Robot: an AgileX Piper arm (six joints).
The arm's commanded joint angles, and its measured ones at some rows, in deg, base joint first. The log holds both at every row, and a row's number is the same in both.
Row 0, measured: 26.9, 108.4, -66.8, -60.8, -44.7, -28.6
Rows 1 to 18, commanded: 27.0, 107.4, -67.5, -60.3, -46.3, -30.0; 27.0, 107.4, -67.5, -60.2, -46.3, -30.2; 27.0, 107.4, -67.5, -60.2, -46.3, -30.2; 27.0, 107.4, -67.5, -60.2, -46.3, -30.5; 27.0, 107.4, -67.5, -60.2, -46.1, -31.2; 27.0, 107.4, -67.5, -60.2, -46.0, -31.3; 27.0, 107.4, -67.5, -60.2, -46.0, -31.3; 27.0, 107.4, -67.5, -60.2, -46.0, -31.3; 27.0, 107.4, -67.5, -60.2, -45.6, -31.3; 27.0, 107.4, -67.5, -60.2, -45.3, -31.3; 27.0, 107.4, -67.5, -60.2, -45.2, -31.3; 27.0, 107.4, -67.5, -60.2, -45.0, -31.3; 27.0, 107.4, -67.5, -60.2, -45.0, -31.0; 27.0, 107.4, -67.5, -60.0, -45.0, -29.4; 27.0, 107.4, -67.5, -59.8, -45.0, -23.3; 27.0, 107.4, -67.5, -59.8, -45.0, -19.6; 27.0, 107.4, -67.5, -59.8, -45.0, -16.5; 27.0, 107.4, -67.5, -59.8, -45.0, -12.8
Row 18, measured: 26.9, 108.4, -66.8, -60.9, -43.7, -24.0
